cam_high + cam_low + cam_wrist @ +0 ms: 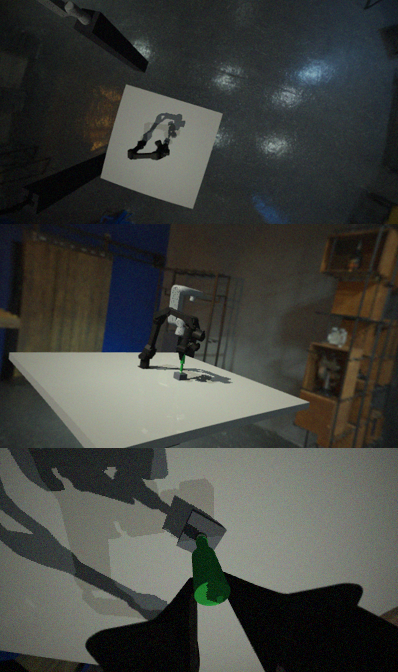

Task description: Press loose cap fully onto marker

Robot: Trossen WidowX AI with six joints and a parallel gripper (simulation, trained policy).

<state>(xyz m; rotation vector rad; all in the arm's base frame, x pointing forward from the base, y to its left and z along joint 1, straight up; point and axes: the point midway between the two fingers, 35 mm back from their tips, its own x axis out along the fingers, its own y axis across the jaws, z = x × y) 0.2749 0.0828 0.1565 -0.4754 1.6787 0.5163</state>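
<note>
Now: gripper tip 100 mm above the holder block, 10 mm to the right of it and 10 mm short of it. Also, from my gripper tip: green cap (10 mm to the left, 10 mm ahead).
</note>
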